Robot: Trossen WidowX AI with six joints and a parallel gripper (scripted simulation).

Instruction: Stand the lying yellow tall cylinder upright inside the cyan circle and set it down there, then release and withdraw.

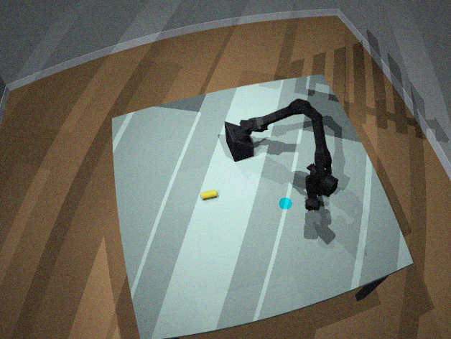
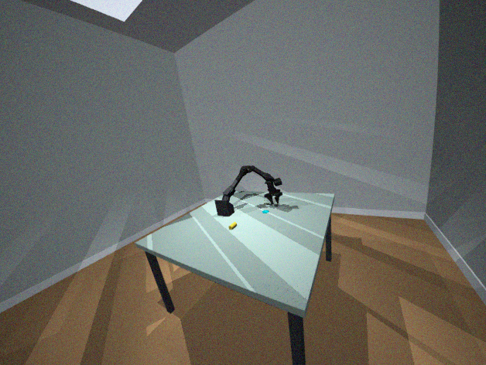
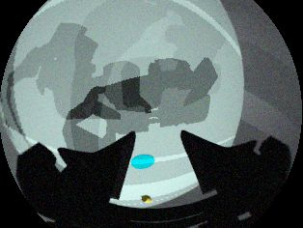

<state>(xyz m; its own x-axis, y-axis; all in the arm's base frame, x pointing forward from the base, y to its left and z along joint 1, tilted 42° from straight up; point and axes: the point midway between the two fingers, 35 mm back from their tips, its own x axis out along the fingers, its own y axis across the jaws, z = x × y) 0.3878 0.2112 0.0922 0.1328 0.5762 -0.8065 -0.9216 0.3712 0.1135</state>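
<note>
Now: gripper tip 42 cm to the left of the yellow tall cylinder, 20 cm past it and 2 cm above it. From my gripper tip the other things lie so: cyan circle: 9 cm to the right, 6 cm behind, 4 cm below.
</note>
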